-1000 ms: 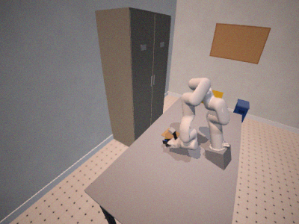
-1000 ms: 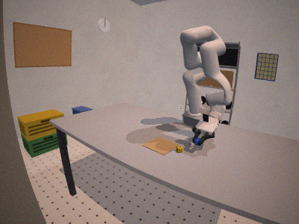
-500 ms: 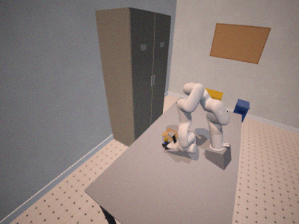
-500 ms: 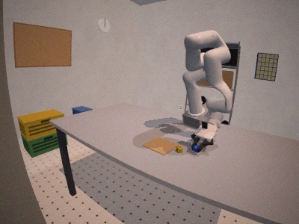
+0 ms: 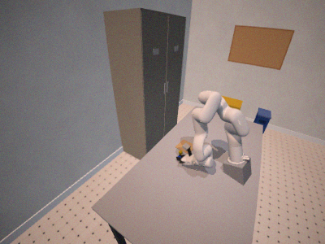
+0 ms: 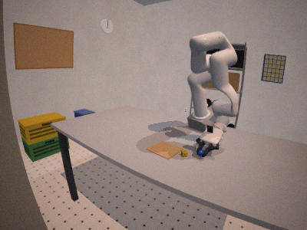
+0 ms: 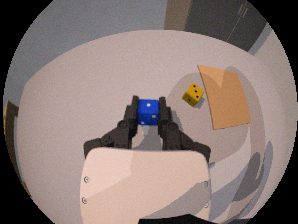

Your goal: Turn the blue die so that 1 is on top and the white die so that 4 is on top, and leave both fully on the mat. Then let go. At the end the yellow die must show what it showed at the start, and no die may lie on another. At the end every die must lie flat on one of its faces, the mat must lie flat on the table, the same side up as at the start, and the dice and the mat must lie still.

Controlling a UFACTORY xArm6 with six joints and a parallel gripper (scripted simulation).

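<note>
The white die is 60 mm behind my hand, 40 mm to the right of it and 20 mm below it. Also, from my hand: blue die (10 mm ahead, 10 mm below); yellow die (30 mm ahead, 80 mm to the right, 20 mm below); tan mat (30 mm ahead, 180 mm to the right, 30 mm below).
</note>
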